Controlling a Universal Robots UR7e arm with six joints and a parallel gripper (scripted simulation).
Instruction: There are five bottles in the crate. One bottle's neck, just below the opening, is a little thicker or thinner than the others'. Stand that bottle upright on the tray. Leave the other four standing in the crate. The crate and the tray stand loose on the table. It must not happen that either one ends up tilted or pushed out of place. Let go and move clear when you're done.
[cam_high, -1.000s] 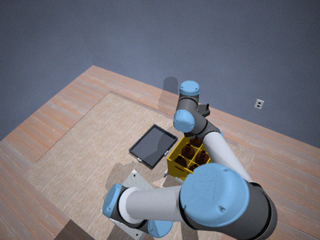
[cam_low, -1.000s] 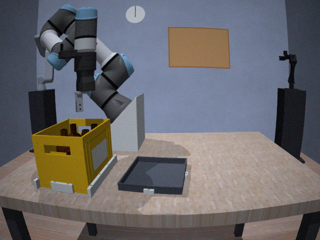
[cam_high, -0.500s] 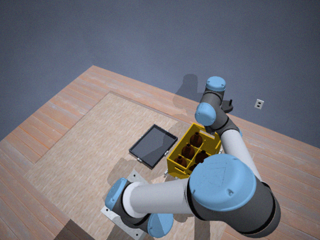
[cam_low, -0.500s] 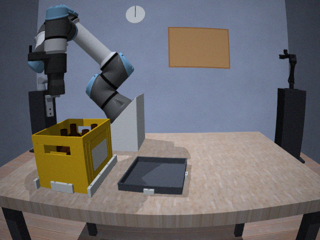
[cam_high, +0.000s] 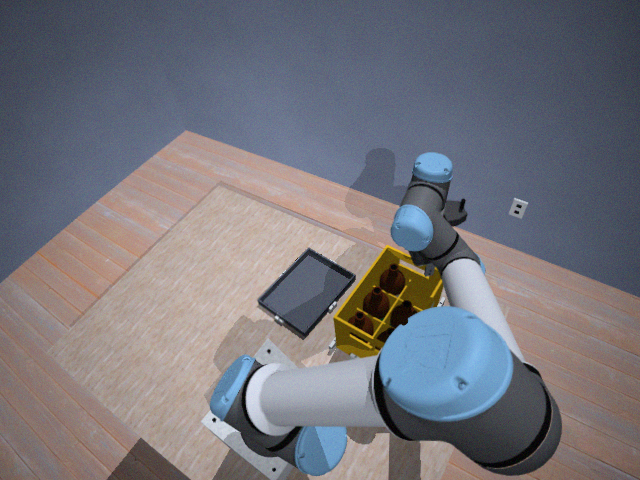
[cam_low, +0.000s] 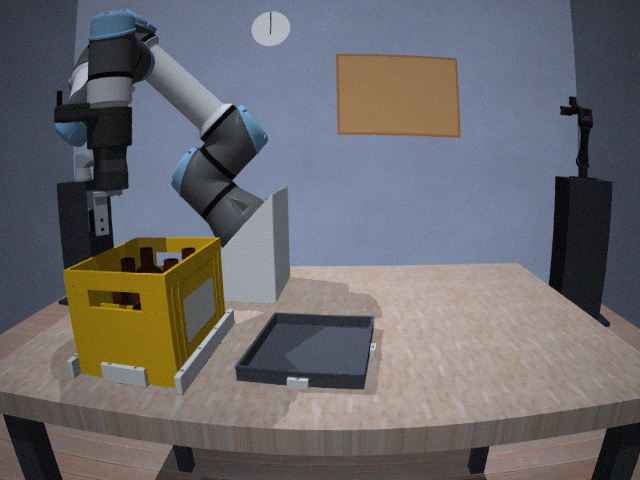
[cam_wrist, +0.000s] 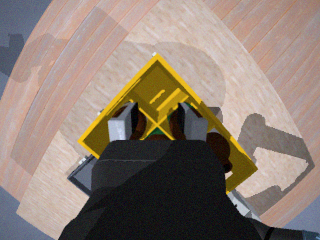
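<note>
The bottle lies 15 cm below my hand, 9 cm to the left of it and 1 cm behind it. Round my hand: dark tray (30 cm to the left, 23 cm below, 15 cm behind); then yellow crate (16 cm below, 9 cm behind, 4 cm to the left).
</note>
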